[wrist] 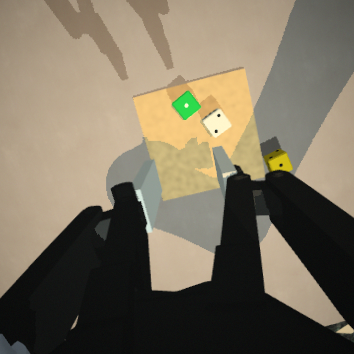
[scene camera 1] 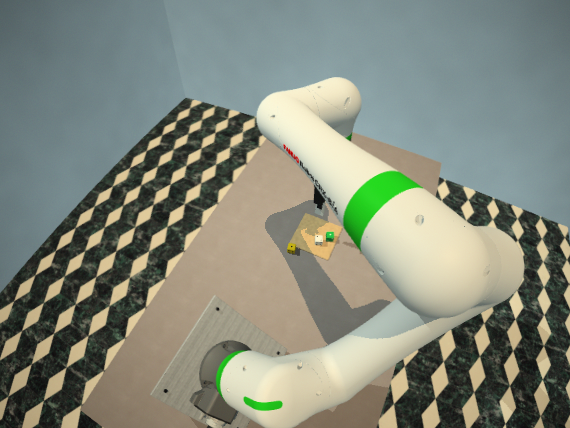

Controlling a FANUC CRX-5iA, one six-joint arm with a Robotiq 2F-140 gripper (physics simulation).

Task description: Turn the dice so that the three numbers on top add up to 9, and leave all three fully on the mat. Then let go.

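Places are measured from the arm's base along level axes (x back, y right, z up), in metres.
Pixels of known places: gripper, between the fingertips: (wrist: 185, 169) (scene camera 1: 322, 207); arm's base, origin of its link: (scene camera 1: 228, 370).
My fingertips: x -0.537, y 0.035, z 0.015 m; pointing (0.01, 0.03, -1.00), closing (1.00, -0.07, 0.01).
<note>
For each thing: its top centre in the pictures, then the offset to it from my fingertips. "*": a spot on its surface instead. Level surfaces: height alone.
- green die, centre of its top: (wrist: 186, 104) (scene camera 1: 330, 234) dx +0.012, dy +0.045, dz -0.109 m
- tan mat, a spot on its surface: (wrist: 235, 80) (scene camera 1: 325, 255) * dx +0.077, dy +0.057, dz -0.134 m
- white die, centre of its top: (wrist: 216, 122) (scene camera 1: 319, 238) dx +0.041, dy +0.016, dz -0.109 m
- yellow die, centre of its top: (wrist: 280, 164) (scene camera 1: 291, 246) dx +0.105, dy -0.054, dz -0.113 m
- brown table, height of its surface: dz -0.138 m
The green die (scene camera 1: 330, 236) (wrist: 186, 105) lies on the tan mat (scene camera 1: 326, 254) (wrist: 235, 80), one pip on top. The white die (scene camera 1: 319, 240) (wrist: 216, 123) lies beside it on the mat, two pips on top. The yellow die (scene camera 1: 291, 248) (wrist: 278, 161) is beside the mat's edge, off the mat in the wrist view. Its largest visible face shows one pip, another face shows more pips, and a gripper link comes close to its lower edge. My gripper (scene camera 1: 319, 211) (wrist: 185, 169) is partly open and empty, above the mat's edge on the side away from the green die.
The brown table (scene camera 1: 210, 260) (wrist: 60, 135) surrounds the mat. The white arm (scene camera 1: 325, 145) reaches over the table and hides part of it in the scene view. Its metal base plate (scene camera 1: 185, 360) is at the lower left. Arm shadows cross the mat and table.
</note>
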